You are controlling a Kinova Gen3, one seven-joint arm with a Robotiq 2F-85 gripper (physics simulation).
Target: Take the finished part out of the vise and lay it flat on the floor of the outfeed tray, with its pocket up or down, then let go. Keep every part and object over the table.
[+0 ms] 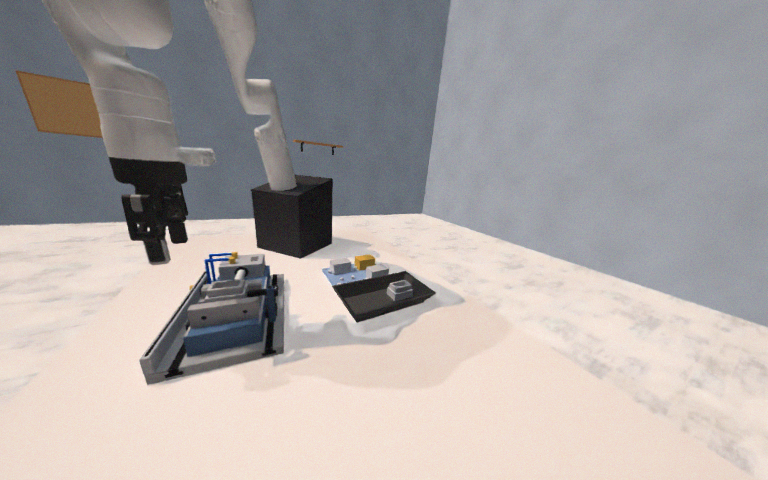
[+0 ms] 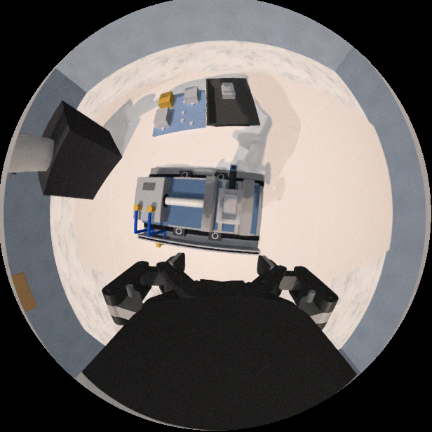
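Seen in the pictures: gripper, fingertip midpoint: (image 1: 171, 252); arm's base at its link origin: (image 1: 284, 186).
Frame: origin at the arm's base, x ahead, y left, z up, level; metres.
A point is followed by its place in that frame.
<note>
The finished part (image 1: 223, 289) @(x 0.483, y -0.197, z -0.135 m) (image 2: 230, 206), a light grey block with its rectangular pocket up, sits between the two grey jaws of the vise (image 1: 223, 337) @(x 0.528, y -0.204, z -0.202 m) (image 2: 187, 186). Whether both jaws touch it is hard to tell. The dark outfeed tray (image 1: 368, 304) @(x 0.514, y 0.093, z -0.237 m) (image 2: 232, 114) lies apart from the vise, and a similar grey pocketed part (image 1: 399, 290) @(x 0.530, y 0.177, z -0.209 m) (image 2: 228, 91) stands in it. My gripper (image 1: 168, 244) @(x 0.450, y -0.260, z -0.066 m) (image 2: 221, 262) is open and empty, fingers pointing down. It hangs above the level of the vise, off the vise's long railed side, apart from the part.
Blue hoses (image 1: 208, 267) @(x 0.314, y -0.230, z -0.158 m) (image 2: 149, 222) with orange fittings rise at one end of the vise. A dark handle (image 2: 233, 172) sticks out on the tray side. A blue board (image 1: 335, 276) @(x 0.330, y 0.077, z -0.241 m) (image 2: 194, 122) with grey blocks and an orange block (image 1: 365, 262) @(x 0.325, y 0.187, z -0.214 m) (image 2: 166, 99) adjoins the tray. A black pedestal (image 1: 277, 220) @(x 0.051, y -0.038, z -0.118 m) (image 2: 82, 155) carries the arm.
</note>
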